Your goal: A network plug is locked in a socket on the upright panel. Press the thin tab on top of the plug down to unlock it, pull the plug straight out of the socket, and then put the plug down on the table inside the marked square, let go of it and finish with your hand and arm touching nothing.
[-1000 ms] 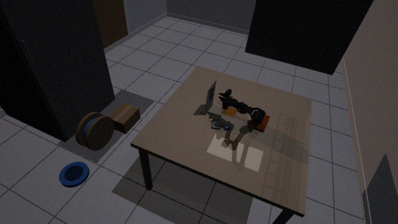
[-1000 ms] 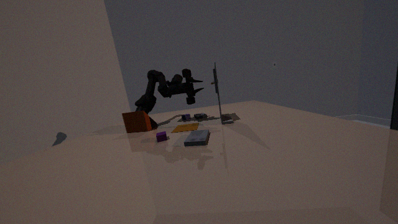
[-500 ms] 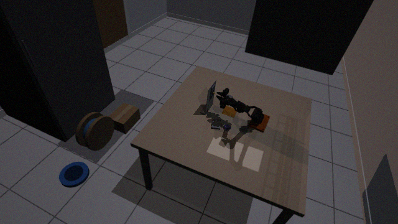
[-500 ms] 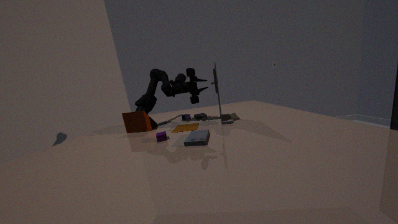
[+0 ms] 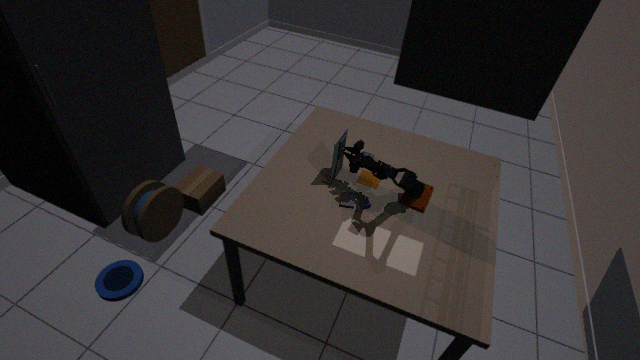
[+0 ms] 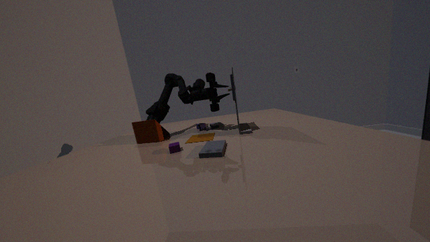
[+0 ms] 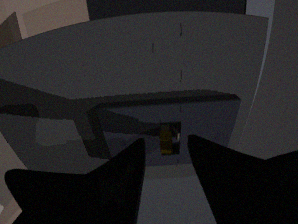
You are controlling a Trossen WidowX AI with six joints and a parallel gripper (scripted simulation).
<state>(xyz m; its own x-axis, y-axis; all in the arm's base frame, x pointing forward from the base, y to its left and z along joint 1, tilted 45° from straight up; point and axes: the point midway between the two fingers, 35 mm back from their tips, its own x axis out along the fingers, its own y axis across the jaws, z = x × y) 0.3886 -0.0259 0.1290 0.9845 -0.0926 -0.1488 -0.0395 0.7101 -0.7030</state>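
Right now the yellow network plug is 1 cm ahead of my gripper tip. From my gripper tip the other things lie so: upright grey panel: 3 cm ahead, 7 cm below; orange marked square: 15 cm behind, 9 cm to the right, 20 cm below.
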